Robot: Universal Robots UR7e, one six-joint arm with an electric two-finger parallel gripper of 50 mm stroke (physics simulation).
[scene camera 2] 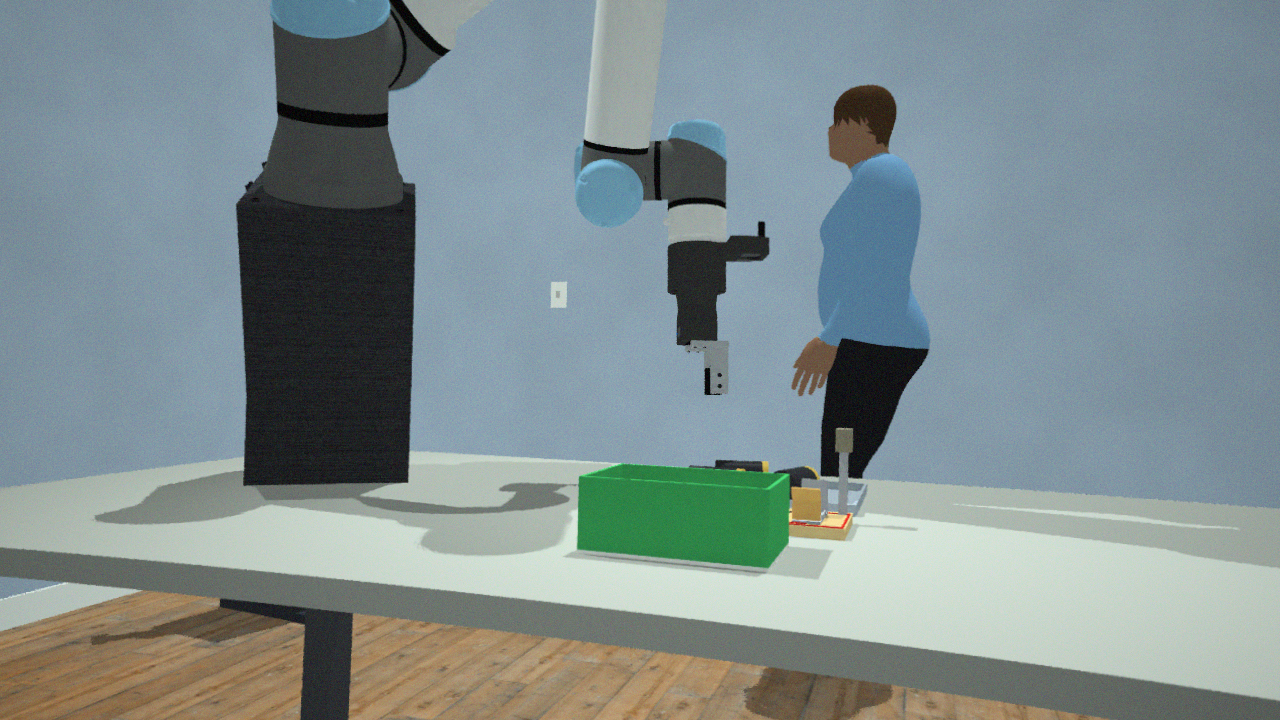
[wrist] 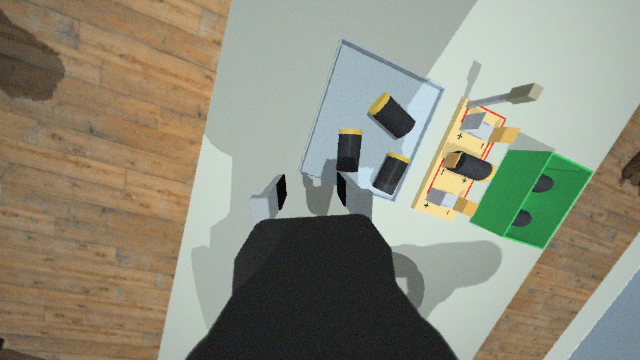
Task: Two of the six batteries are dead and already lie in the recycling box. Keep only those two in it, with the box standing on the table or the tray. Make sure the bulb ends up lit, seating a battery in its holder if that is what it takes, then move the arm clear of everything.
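Frame: origin at the arm's base, x ahead, y up, z right, level; metres.
Seen in the pictures: gripper, fingertip midpoint: (scene camera 2: pixel 715 394) (wrist: pixel 311 183); arm's base at its link origin: (scene camera 2: pixel 335 192).
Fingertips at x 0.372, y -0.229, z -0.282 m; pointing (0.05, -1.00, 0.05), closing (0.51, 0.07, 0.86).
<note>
Offsets run from my fingertips to a thing's middle. "pt": to the spot under its first point.
My gripper (scene camera 2: pixel 715 385) (wrist: pixel 311 183) is open and empty, high above the table, beside the tray's near-left corner in the wrist view. Three black batteries with yellow ends @(dx +0.054, dy -0.094, dz +0.044 m) (wrist: pixel 349 151) @(dx +0.129, dy -0.094, dz +0.076 m) (wrist: pixel 392 116) @(dx +0.055, dy -0.094, dz +0.125 m) (wrist: pixel 391 173) lie in the blue-grey tray @(dx +0.098, dy -0.108, dz +0.063 m) (wrist: pixel 385 61). Another battery @(dx +0.128, dy -0.085, dz +0.237 m) (wrist: pixel 472 166) is over the middle of the wooden holder board (scene camera 2: pixel 827 531) (wrist: pixel 434 176); whether it is seated is unclear. Two dark batteries @(dx +0.170, dy -0.094, dz +0.372 m) (wrist: pixel 542 183) @(dx +0.099, dy -0.094, dz +0.383 m) (wrist: pixel 522 218) are inside the green box @(dx +0.134, dy -0.084, dz +0.377 m) (scene camera 2: pixel 680 519) (wrist: pixel 542 227), which stands on the table. A post with a dull tan block @(pt dx +0.214, dy -0.032, dz +0.194 m) (scene camera 2: pixel 844 439) (wrist: pixel 524 93) rises from the board; no glow shows.
Metal clips (wrist: pixel 475 125) (wrist: pixel 442 198) and orange blocks (wrist: pixel 505 134) (wrist: pixel 466 206) stand up from the board. The box is close beside the board. The arm's black pedestal (scene camera 2: pixel 329 340) stands at the left of the scene view. A person (scene camera 2: pixel 872 259) stands behind the table.
</note>
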